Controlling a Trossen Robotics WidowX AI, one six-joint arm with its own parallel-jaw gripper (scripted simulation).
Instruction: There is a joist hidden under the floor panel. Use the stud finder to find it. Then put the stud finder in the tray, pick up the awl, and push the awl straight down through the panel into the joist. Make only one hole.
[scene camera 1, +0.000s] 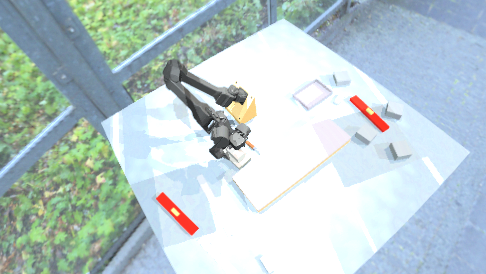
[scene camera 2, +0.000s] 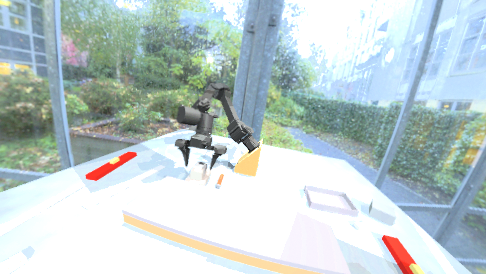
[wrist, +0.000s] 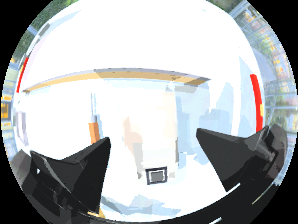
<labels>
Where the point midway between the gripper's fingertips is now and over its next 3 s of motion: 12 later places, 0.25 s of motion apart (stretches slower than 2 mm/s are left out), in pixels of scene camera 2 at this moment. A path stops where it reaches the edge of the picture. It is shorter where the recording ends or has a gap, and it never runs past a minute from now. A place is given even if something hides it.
My gripper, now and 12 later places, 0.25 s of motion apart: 198, 169; 197, 171; 197, 173; 198, 174; 198, 174; 198, 175; 199, 174; 200, 170; 201, 164; 201, 157; 200, 152; 197, 151; 191, 151
</labels>
